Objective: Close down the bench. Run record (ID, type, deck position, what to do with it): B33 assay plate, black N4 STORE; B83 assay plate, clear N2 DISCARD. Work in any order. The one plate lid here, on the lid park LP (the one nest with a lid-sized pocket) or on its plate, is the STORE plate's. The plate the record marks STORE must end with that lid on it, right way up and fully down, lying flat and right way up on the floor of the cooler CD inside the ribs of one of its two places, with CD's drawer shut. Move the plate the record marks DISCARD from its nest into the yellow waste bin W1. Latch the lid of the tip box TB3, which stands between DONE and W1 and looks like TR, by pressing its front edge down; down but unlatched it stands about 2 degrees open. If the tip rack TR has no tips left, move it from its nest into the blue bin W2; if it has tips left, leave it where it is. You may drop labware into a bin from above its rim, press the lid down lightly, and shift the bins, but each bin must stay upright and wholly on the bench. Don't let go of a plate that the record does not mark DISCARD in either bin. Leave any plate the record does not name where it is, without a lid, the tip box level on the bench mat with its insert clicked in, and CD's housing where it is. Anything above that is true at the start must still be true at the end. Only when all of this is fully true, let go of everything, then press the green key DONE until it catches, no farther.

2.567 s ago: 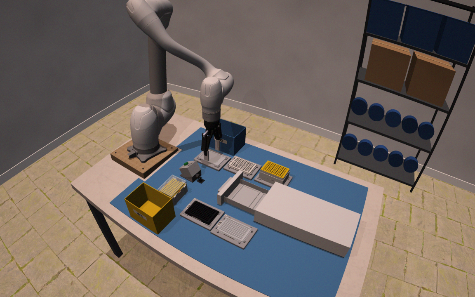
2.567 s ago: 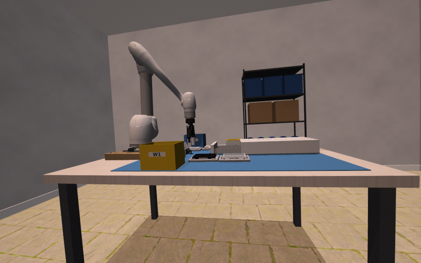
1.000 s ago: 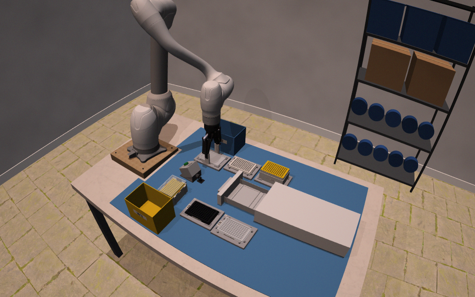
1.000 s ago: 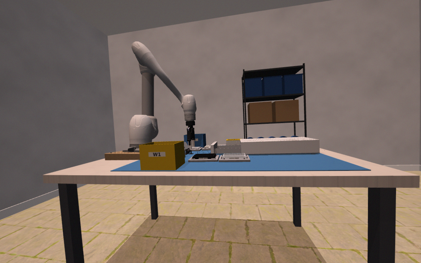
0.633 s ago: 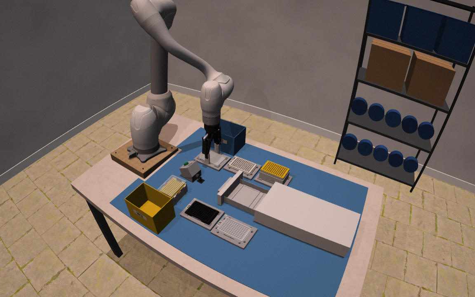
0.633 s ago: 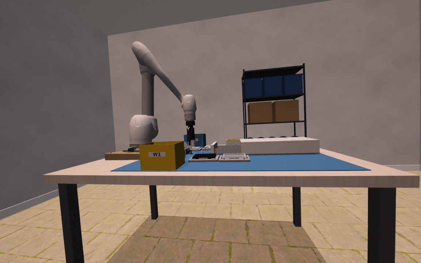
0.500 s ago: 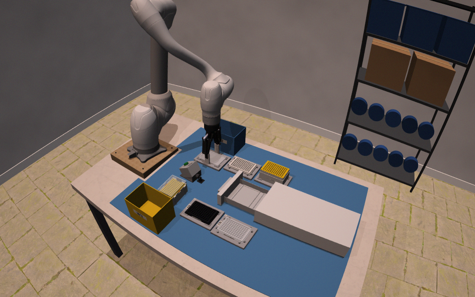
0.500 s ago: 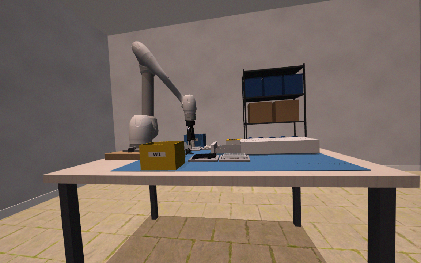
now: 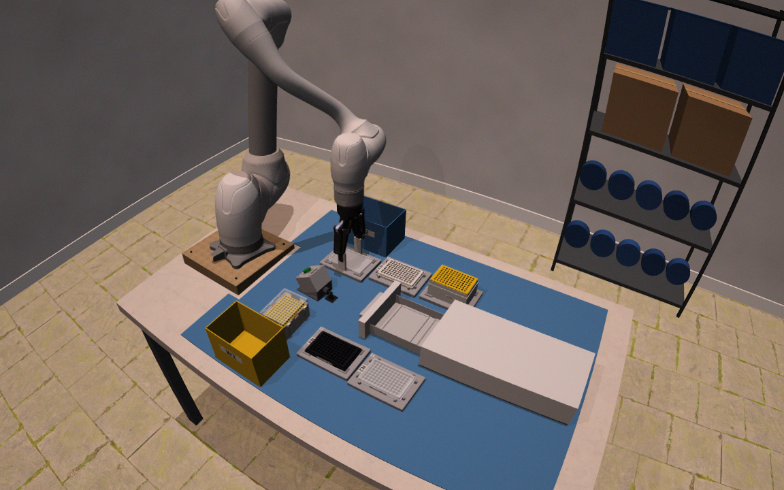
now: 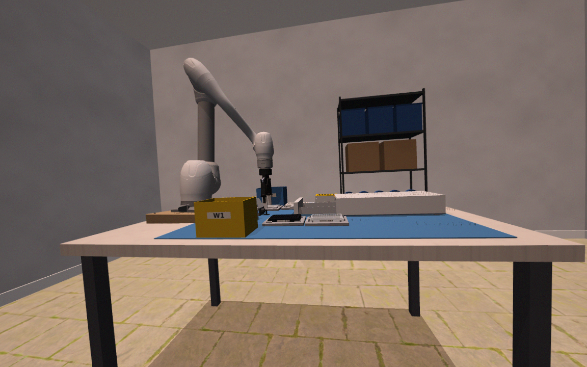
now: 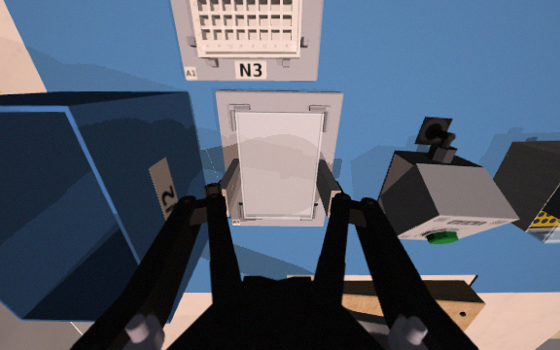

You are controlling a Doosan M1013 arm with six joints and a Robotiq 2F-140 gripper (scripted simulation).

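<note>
The lid park LP is 3 cm below my hand. The rest, counted from my hand: white plate (17 cm ahead, 5 cm to the left, 2 cm below); clear plate lid (2 cm below); blue bin W2 (15 cm to the left, 3 cm behind).
</note>
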